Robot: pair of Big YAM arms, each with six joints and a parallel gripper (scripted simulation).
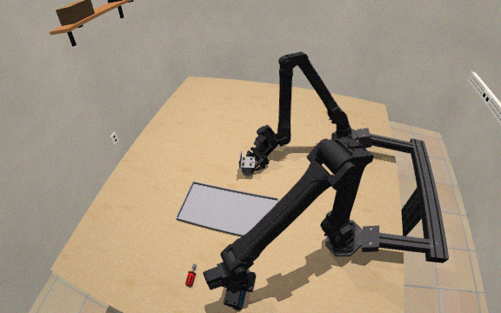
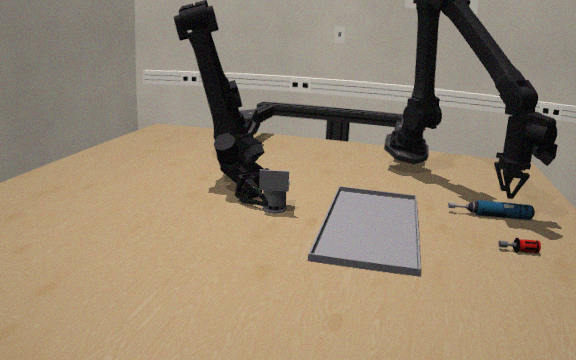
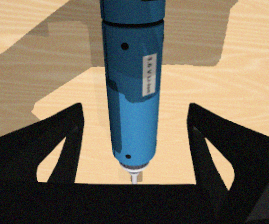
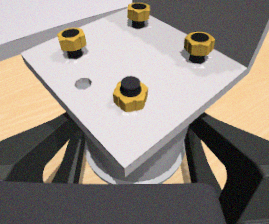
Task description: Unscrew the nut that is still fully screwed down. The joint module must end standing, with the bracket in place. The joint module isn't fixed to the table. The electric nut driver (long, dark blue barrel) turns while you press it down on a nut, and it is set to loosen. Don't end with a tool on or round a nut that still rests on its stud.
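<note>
My right hand is 50 mm below the grey bracket. The rest, counted from my right hand: shallow grey tray (250 mm to the left, 40 mm ahead, 20 mm below); small red-handled screwdriver (590 mm to the left, 90 mm ahead, 10 mm below).
</note>
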